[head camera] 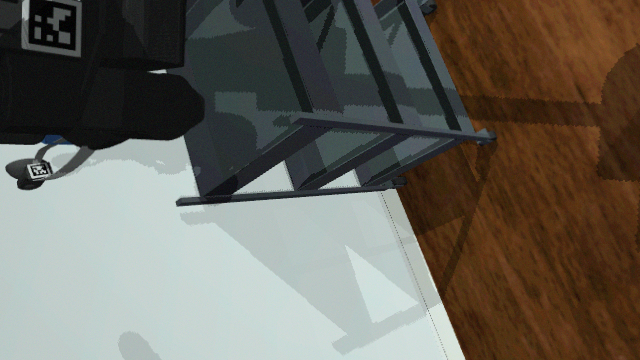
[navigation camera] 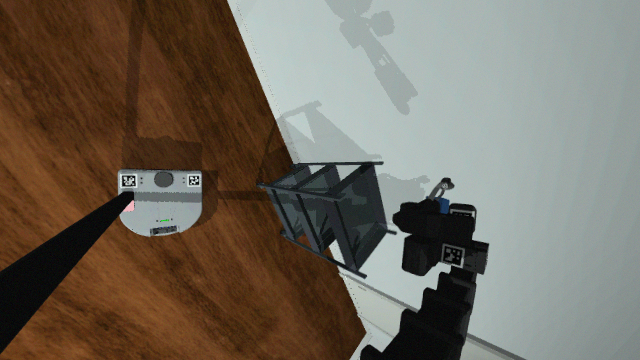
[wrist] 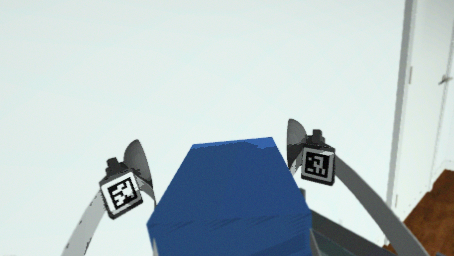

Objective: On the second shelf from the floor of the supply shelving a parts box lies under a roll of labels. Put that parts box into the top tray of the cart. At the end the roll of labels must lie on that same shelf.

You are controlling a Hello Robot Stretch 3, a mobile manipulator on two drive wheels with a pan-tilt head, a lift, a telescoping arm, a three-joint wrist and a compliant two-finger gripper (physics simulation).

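Pixels of known places: gripper, fingertip midpoint: (navigation camera: 446, 205); robot's base at its link origin: (navigation camera: 163, 178).
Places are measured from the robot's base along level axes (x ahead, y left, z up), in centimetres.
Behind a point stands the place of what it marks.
The blue parts box (head camera: 59, 139) (navigation camera: 444, 205) @(x -1.5, y -53.8, z 112.4 cm) (wrist: 230, 200) is between the fingers of my gripper (wrist: 217, 146) @(x -2.6, y -61.5, z 111.3 cm), which is shut on it. In the head view the wrist hides most of the box and one finger. In the navigation view the box and gripper appear to the right of the dark grey cart (head camera: 300, 55) @(x -14.6, y -58.6, z 71.5 cm) (navigation camera: 345, 235) @(x -25.3, y -71.1, z 66.0 cm), past the outer wall of its top tray. Their height above it is hard to tell. Part of the cart shows behind the box at the lower right of the wrist view. The supply shelving and the roll of labels do not show.
A pale wall (head camera: 100, 260) @(x 19.6, y -81.3, z 93.5 cm) (navigation camera: 525, 125) @(x 22.4, y -79.7, z 129.1 cm) (wrist: 200, 60) stands behind the cart. A white door (wrist: 425, 110) is at the right of the wrist view. My base (navigation camera: 162, 215) @(x -16.5, y 0.8, z 15.9 cm) stands on the wooden floor (navigation camera: 225, 280) @(x -67.4, y -31.2, z 0.1 cm); my arm (navigation camera: 435, 320) @(x -8.6, y -19.8, z 120.2 cm) reaches past the cart.
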